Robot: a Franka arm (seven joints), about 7 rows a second.
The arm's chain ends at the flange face. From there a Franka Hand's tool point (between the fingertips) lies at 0.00 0.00 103.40 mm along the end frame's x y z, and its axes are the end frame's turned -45 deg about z.
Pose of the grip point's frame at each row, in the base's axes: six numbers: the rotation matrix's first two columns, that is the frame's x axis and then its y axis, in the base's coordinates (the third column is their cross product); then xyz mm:
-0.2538 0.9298 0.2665 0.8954 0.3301 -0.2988 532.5 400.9 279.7
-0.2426 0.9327 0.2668 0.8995 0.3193 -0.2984 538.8 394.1 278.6
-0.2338 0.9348 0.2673 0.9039 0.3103 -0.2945 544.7 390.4 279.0
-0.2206 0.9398 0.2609 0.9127 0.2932 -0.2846 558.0 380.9 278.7
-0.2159 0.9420 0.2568 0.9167 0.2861 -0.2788 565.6 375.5 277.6
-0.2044 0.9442 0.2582 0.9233 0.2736 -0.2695 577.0 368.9 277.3
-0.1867 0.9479 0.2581 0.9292 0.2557 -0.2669 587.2 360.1 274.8
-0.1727 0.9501 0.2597 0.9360 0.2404 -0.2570 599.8 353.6 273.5
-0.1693 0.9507 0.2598 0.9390 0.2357 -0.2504 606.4 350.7 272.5
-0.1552 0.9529 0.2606 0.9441 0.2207 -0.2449 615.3 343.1 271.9
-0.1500 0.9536 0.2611 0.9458 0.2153 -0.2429 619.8 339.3 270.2
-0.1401 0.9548 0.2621 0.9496 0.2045 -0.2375 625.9 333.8 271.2
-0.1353 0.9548 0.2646 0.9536 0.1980 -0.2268 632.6 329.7 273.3
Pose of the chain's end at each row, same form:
0.4537 0.8909 -0.0228 0.8126 -0.4241 -0.3997 570.3 384.1 374.4
0.4645 0.8853 -0.0223 0.8076 -0.4337 -0.3997 576.4 376.8 373.4
0.4738 0.8804 -0.0192 0.8045 -0.4416 -0.3973 581.7 372.5 373.9
0.4894 0.8719 -0.0168 0.8014 -0.4572 -0.3857 593.6 362.8 374.1
0.4955 0.8684 -0.0156 0.8009 -0.4638 -0.3787 600.4 357.4 373.3
0.5083 0.8611 -0.0080 0.7974 -0.4742 -0.3731 610.6 349.9 373.2
0.5250 0.8511 -0.0062 0.7891 -0.4895 -0.3712 620.2 340.5 370.8
0.5397 0.8418 0.0019 0.7840 -0.5018 -0.3654 631.5 333.1 369.7
0.5443 0.8389 0.0066 0.7837 -0.5056 -0.3608 637.3 329.9 368.9
0.5578 0.8299 0.0111 0.7773 -0.5177 -0.3574 645.4 321.6 368.5
0.5627 0.8265 0.0129 0.7748 -0.5221 -0.3564 649.6 317.5 366.8
0.5724 0.8197 0.0174 0.7705 -0.5305 -0.3533 654.9 311.5 367.9
0.5786 0.8152 0.0267 0.7700 -0.5351 -0.3475 660.4 306.8 370.2

